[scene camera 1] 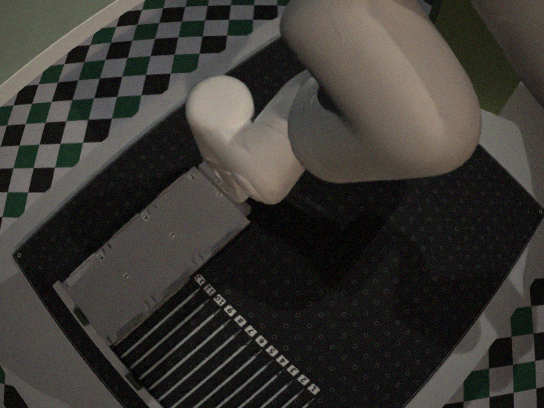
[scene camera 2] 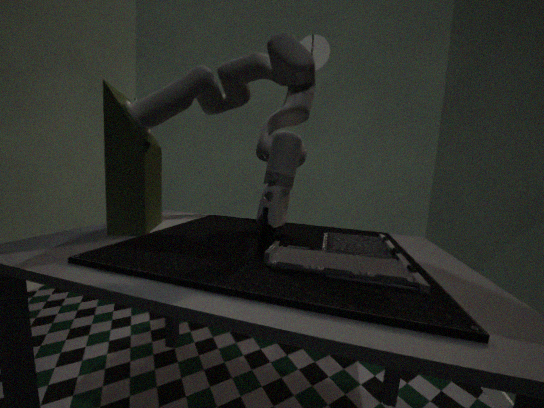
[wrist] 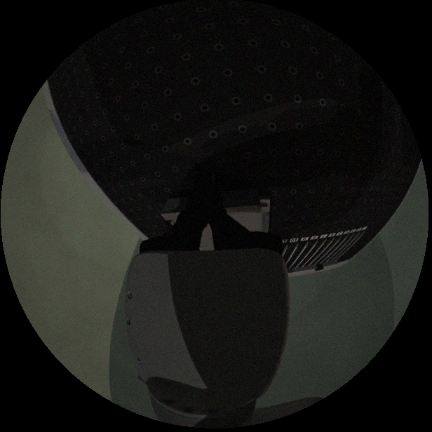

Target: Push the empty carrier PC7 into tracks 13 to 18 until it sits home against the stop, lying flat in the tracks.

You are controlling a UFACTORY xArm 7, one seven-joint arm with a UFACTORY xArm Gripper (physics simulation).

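Seen in the pictures: gripper, fingertip midpoint: [scene camera 2: 263,251]; arm's base at its link origin: [scene camera 2: 137,119].
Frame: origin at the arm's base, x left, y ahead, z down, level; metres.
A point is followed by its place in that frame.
The grey carrier PC7 [scene camera 1: 150,235] {x 0.150, y 0.691, z 0.367 m} [scene camera 2: 340,262] {x 0.179, y 0.709, z 0.366 m} [wrist: 252,219] lies on the black deck, beside the tracks numbered 12 and lower. It looks flat in the scene views. Its far end is at or very close to the pale stop rail [scene camera 1: 95,331] {x 0.283, y 0.824, z 0.364 m}; a small gap cannot be ruled out. The arm's wrist covers part of its near end in scene camera 1. My gripper [scene camera 2: 261,250] {x 0.109, y 0.530, z 0.369 m} [wrist: 207,182] is shut and empty, with its dark fingertips low at the carrier's near end. Contact is too dark to judge. The fingers are hidden in scene camera 1. Track labels 13 to 18 cannot be read.
The black perforated deck [scene camera 1: 425,250] {x 0.315, y 0.274, z 0.380 m} [scene camera 2: 175,270] {x -0.101, y 0.471, z 0.379 m} [wrist: 225,90] lies on a pale table [scene camera 2: 210,305] {x -0.114, y 0.612, z 0.392 m}. Bare track rails run beside the carrier, with number labels 1 to 12 [scene camera 1: 261,341] {x 0.361, y 0.577, z 0.379 m} at their near ends. A green-yellow arm pedestal [scene camera 2: 125,185] {x -0.068, y 0.085, z 0.228 m} stands behind the deck's left side.
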